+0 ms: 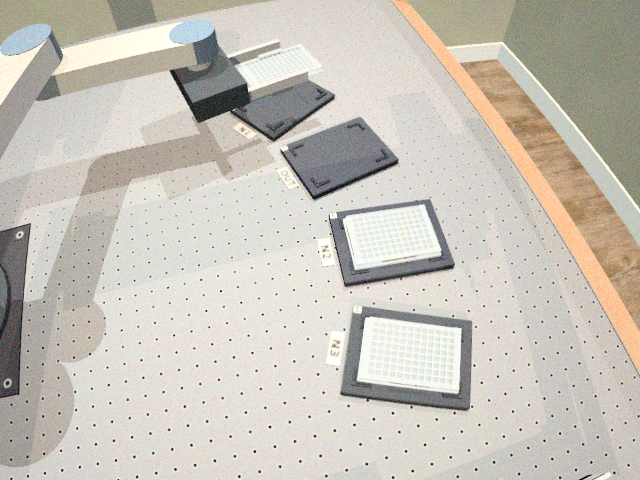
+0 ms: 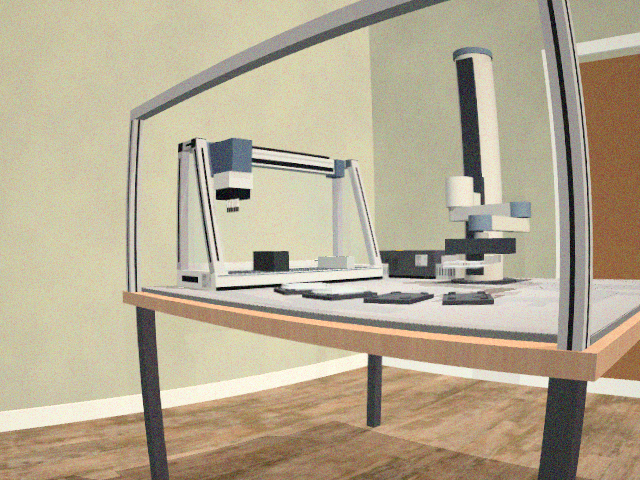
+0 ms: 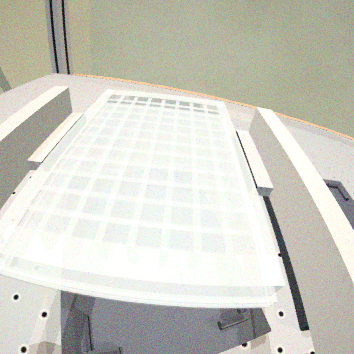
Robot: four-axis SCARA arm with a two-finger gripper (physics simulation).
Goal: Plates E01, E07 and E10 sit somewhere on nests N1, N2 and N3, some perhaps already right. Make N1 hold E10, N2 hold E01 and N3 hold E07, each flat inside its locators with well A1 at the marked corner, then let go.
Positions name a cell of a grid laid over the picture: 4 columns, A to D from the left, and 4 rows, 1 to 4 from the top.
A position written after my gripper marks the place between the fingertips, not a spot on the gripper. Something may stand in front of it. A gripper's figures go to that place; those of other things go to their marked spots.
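Scene:
A nest N1 (image 1: B1) is 850 mm from the lens. My own gripper (image 1: B1) is 810 mm from the lens.

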